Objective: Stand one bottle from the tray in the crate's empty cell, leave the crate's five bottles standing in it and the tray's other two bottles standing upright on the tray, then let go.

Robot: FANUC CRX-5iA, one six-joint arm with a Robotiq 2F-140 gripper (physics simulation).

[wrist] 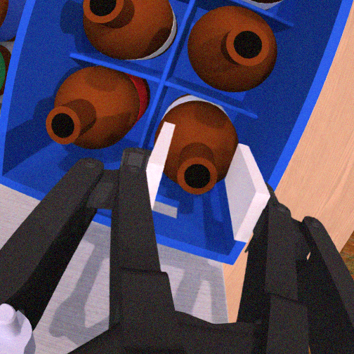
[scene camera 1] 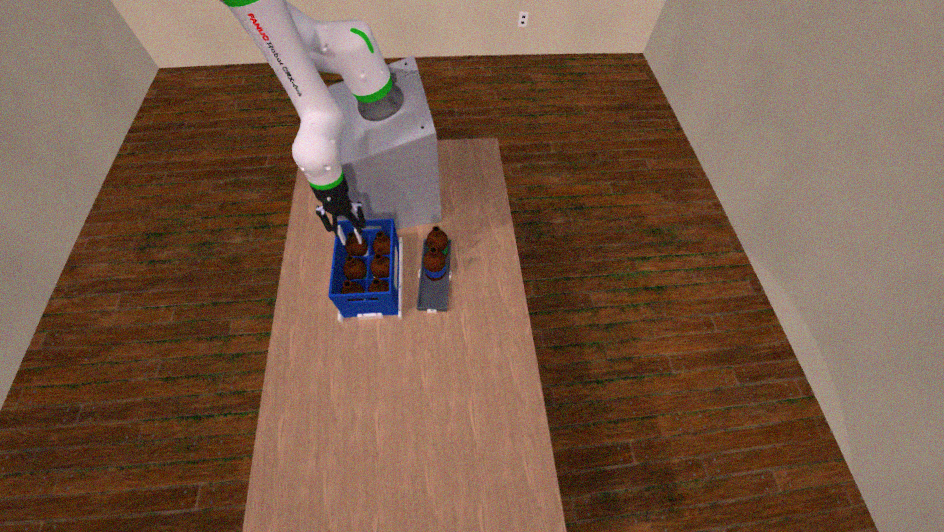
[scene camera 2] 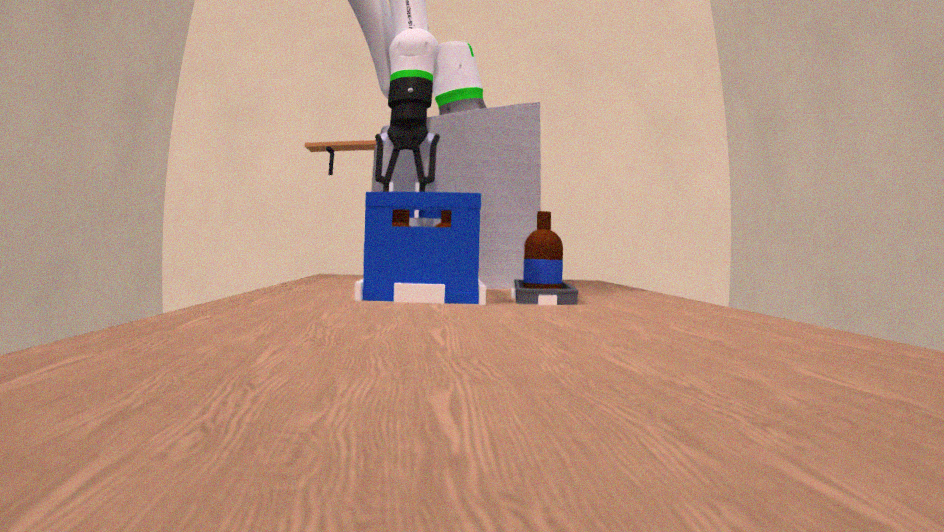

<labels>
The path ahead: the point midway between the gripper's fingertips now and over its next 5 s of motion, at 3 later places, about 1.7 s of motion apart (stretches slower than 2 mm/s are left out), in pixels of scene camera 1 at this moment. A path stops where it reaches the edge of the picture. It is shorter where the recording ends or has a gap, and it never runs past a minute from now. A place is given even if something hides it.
My gripper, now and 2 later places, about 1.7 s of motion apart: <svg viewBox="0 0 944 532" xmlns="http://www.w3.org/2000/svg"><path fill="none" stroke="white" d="M352 240L343 212L331 212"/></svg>
</labels>
